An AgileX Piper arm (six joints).
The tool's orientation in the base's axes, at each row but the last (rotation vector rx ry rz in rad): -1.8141 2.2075 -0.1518; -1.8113 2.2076 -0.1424; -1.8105 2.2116 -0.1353; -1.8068 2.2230 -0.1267; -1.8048 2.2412 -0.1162; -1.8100 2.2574 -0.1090; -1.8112 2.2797 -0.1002; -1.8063 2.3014 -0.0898
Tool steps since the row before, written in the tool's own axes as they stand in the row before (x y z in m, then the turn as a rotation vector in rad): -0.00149 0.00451 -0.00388 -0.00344 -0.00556 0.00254; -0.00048 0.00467 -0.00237 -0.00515 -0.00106 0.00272; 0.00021 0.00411 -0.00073 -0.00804 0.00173 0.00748; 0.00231 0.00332 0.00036 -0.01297 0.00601 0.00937; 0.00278 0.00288 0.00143 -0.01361 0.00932 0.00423; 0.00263 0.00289 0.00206 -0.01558 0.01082 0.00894; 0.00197 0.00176 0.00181 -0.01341 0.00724 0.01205; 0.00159 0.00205 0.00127 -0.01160 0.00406 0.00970
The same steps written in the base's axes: -0.00509 0.00201 0.00277 0.00656 0.00245 -0.00050; -0.00499 0.00120 0.00116 0.00265 0.00506 -0.00154; -0.00412 0.00059 -0.00035 0.00182 0.00895 -0.00634; -0.00347 -0.00148 -0.00149 -0.00083 0.01486 -0.00840; -0.00291 -0.00190 -0.00244 -0.00514 0.01571 -0.00410; -0.00279 -0.00170 -0.00298 -0.00506 0.01841 -0.00868; -0.00170 -0.00134 -0.00237 -0.00142 0.01574 -0.01130; -0.00205 -0.00093 -0.00181 0.00072 0.01301 -0.00868
